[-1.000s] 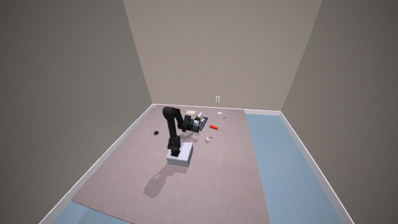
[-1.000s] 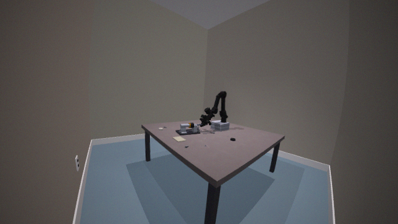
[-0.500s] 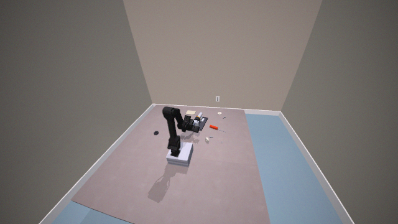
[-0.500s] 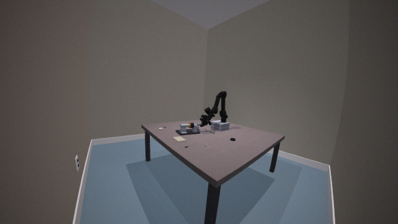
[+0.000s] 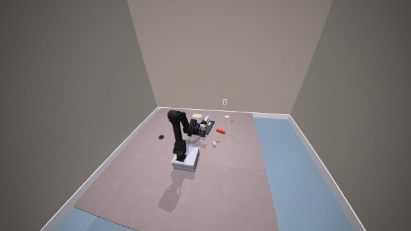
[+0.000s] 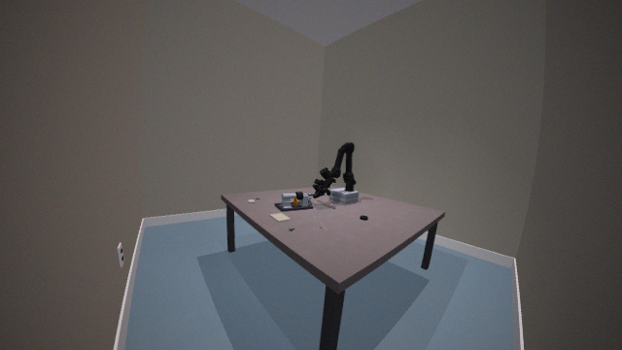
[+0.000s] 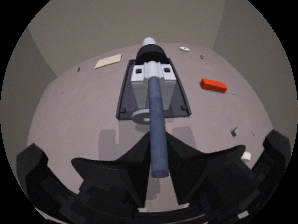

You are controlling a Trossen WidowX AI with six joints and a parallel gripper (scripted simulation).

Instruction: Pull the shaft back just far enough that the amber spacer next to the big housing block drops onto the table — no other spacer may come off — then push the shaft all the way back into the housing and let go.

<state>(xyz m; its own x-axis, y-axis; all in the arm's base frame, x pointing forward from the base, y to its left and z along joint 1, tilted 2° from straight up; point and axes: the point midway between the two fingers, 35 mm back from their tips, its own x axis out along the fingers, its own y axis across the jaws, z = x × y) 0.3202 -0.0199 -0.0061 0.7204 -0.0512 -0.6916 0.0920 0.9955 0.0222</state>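
Now: the blue-grey shaft 5 cm ahead of my gripper tip and 2 cm above it. Also, from my gripper tip: tan pad (34 cm ahead, 15 cm to the left, 5 cm below); then amber spacer (14 cm ahead, 1 cm to the right, 2 cm below); then black spacer (10 cm ahead, 1 cm to the right, 2 cm above).
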